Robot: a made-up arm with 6 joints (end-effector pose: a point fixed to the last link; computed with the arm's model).
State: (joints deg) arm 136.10 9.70 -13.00 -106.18 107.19 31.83
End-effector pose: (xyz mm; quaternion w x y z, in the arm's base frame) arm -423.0 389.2 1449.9 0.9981 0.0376 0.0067 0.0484
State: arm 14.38 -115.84 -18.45 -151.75 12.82 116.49
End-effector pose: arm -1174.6 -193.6 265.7 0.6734 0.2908 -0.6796 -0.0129
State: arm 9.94 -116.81 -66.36 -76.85 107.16 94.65
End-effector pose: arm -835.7 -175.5 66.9 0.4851 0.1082 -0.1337 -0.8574
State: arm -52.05 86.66 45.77 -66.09 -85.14 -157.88
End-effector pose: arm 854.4 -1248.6 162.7 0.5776 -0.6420 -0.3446 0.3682
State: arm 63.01 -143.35 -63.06 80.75 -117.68 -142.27
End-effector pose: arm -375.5 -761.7 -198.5 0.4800 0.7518 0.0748 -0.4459
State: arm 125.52 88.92 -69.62 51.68 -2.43 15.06
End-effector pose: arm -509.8 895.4 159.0 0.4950 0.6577 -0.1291 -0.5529
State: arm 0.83 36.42 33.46 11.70 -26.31 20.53
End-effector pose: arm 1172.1 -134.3 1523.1 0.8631 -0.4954 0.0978 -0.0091
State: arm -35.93 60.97 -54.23 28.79 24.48 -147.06
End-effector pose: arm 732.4 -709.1 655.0 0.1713 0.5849 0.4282 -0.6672
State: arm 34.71 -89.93 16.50 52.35 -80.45 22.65
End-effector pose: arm -1241.1 -960.5 796.7 0.8612 -0.3151 -0.2177 -0.3342
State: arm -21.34 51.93 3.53 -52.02 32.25 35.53
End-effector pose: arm 1068.2 -552.0 877.5 0.8408 -0.1839 0.1925 -0.4713
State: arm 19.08 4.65 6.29 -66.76 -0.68 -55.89
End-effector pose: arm 495.6 107.1 1618.5 0.6709 0.7179 0.1827 -0.0334
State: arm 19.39 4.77 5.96 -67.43 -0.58 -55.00
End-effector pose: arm 496.5 111.9 1614.4 0.6726 0.7155 0.1858 -0.0346
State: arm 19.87 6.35 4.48 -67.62 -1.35 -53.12
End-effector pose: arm 523.2 126.2 1588.9 0.6853 0.6965 0.2075 -0.0479
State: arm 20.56 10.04 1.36 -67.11 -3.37 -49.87
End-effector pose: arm 583.0 153.4 1530.6 0.7101 0.6513 0.2567 -0.0759
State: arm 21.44 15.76 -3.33 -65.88 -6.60 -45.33
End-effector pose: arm 664.9 191.1 1436.5 0.7376 0.5761 0.3339 -0.1120
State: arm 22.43 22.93 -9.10 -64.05 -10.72 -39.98
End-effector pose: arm 748.8 232.6 1313.2 0.7528 0.4755 0.4316 -0.1448
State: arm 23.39 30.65 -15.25 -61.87 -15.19 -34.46
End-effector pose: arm 817.4 269.6 1177.3 0.7441 0.3635 0.5353 -0.1659
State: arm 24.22 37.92 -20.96 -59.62 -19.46 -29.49
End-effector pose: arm 863.4 297.1 1049.5 0.7121 0.2593 0.6291 -0.1731
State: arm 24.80 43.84 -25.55 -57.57 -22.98 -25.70
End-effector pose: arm 889.6 313.5 947.4 0.6691 0.1785 0.7007 -0.1717
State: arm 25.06 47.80 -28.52 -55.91 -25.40 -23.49
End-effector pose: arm 903.4 320.3 880.7 0.6319 0.1279 0.7456 -0.1683
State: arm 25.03 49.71 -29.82 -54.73 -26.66 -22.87
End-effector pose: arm 911.1 320.5 849.0 0.6112 0.1053 0.7664 -0.1672
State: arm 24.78 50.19 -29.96 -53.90 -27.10 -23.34
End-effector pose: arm 916.6 316.5 841.2 0.6049 0.1009 0.7715 -0.1690
